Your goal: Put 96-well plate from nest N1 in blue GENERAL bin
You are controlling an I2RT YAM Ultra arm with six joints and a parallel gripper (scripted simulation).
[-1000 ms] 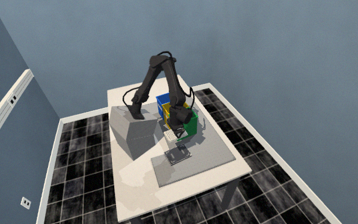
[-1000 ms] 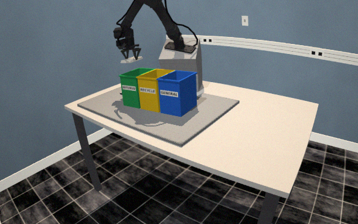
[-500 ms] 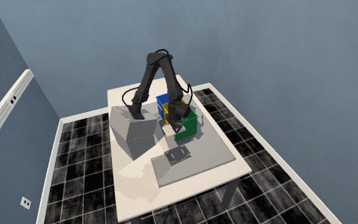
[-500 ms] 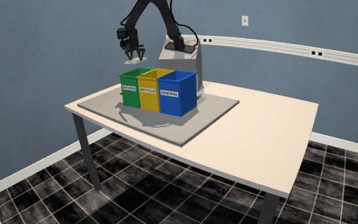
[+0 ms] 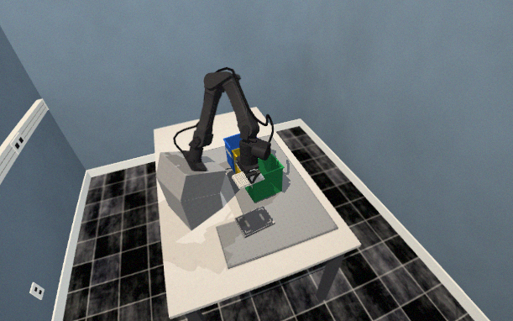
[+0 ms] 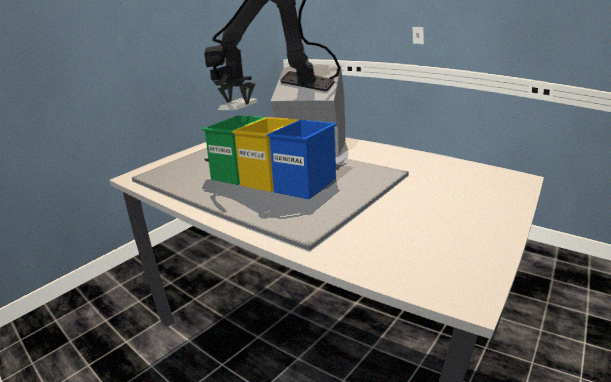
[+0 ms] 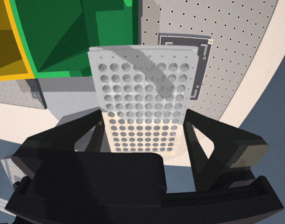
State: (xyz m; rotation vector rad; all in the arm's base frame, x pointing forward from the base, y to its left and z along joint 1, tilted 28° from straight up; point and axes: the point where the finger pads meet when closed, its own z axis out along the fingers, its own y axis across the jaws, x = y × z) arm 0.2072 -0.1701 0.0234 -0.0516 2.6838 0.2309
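Now: the blue general bin 10 cm ahead of my hand, 34 cm to the left of it and 13 cm below it. Also, from my hand: white 96-well plate (1 cm below); dark plate nest N1 (2 cm behind, 9 cm to the right, 22 cm below); green returns bin (11 cm ahead, 8 cm to the left, 13 cm below).
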